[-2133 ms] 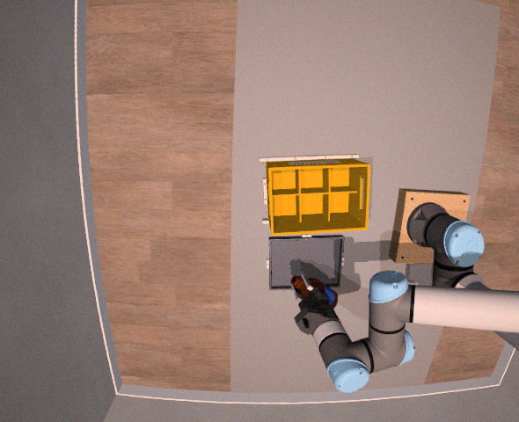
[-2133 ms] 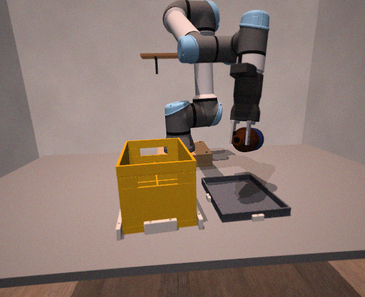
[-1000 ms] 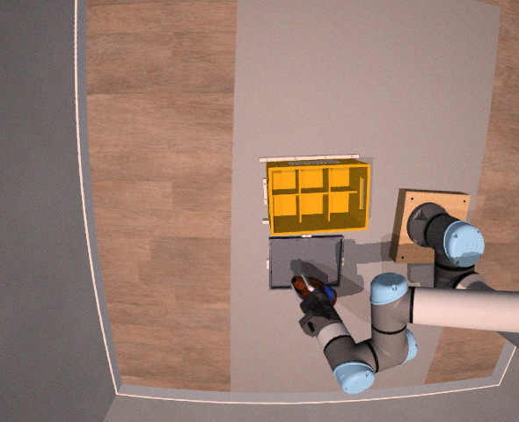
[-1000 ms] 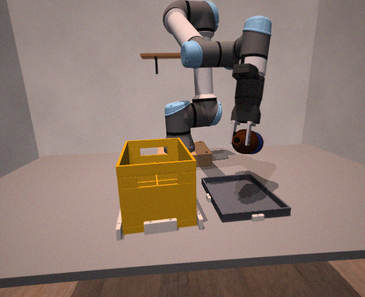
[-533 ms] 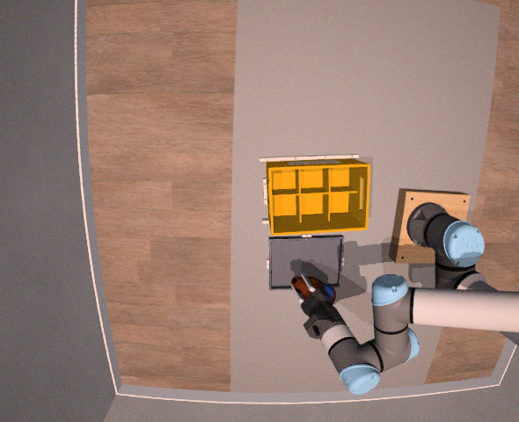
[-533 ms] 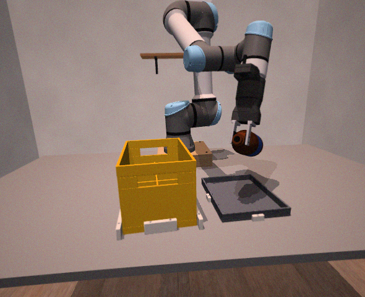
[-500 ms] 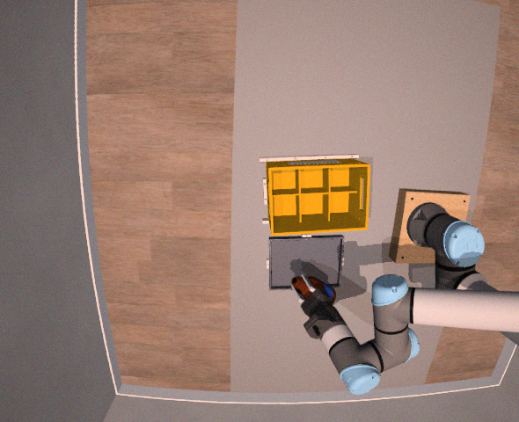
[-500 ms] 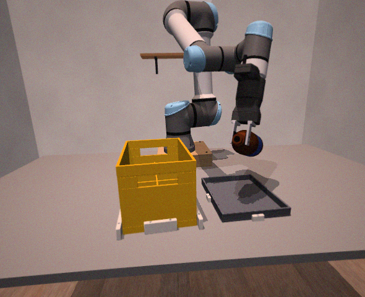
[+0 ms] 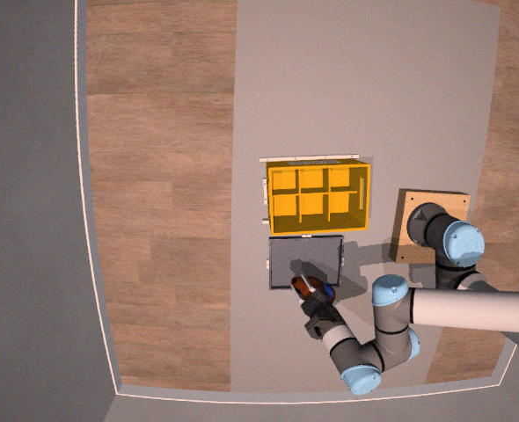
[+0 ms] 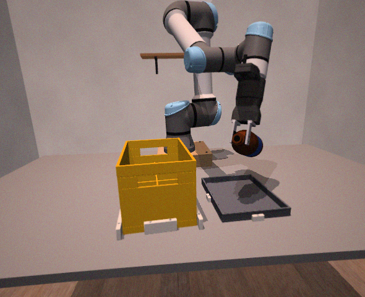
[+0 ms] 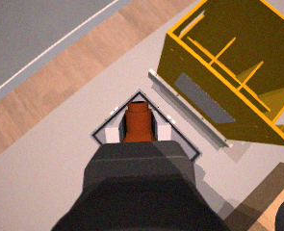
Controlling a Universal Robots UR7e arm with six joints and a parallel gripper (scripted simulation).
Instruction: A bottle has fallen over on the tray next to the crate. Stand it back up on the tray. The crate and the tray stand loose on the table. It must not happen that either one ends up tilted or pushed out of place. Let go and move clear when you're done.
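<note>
Now: hand 30 mm past the brown bottle, 30 mm to the right of it and 20 mm above it. The rest, counted from my hand: yellow crate (90 mm behind, 230 mm to the right, 120 mm below); dark grey tray (40 mm behind, 30 mm to the left, 190 mm below).
</note>
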